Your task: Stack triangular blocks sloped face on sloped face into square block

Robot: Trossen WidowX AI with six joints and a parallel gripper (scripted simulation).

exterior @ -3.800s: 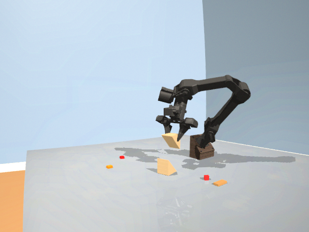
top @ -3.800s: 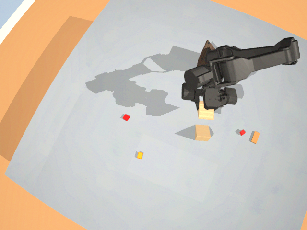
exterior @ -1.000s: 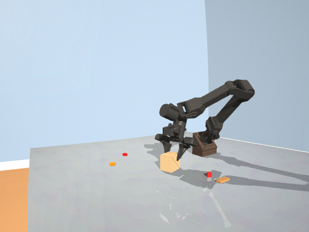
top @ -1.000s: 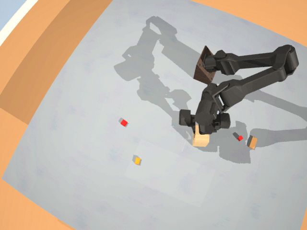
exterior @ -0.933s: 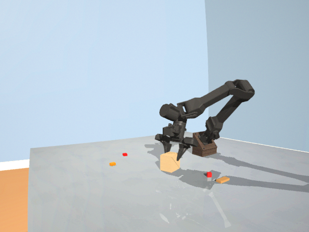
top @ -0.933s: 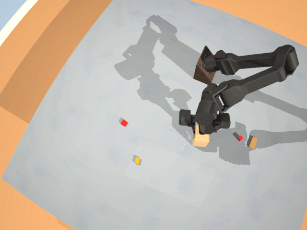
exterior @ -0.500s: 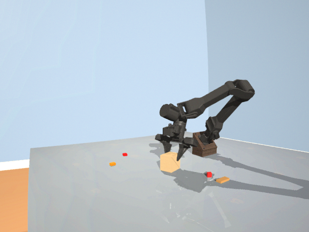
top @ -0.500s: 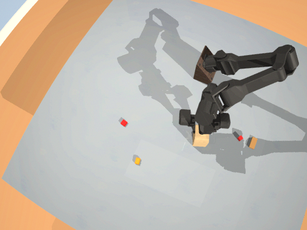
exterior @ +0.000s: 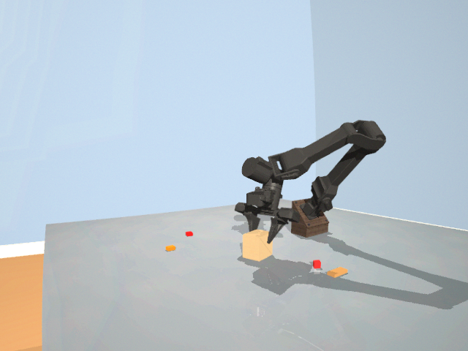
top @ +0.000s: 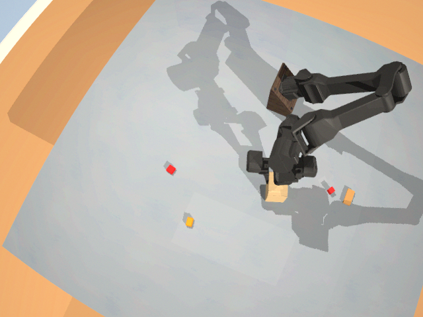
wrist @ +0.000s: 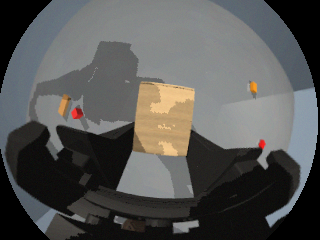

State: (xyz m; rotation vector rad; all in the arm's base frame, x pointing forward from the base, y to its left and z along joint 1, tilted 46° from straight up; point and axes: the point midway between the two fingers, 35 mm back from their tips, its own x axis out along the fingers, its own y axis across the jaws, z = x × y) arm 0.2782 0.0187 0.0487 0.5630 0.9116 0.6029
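The tan triangular block lies 10 mm behind my gripper tip and 10 mm above it. Round my gripper tip: orange piece: 200 mm to the right, 180 mm ahead, 40 mm below.
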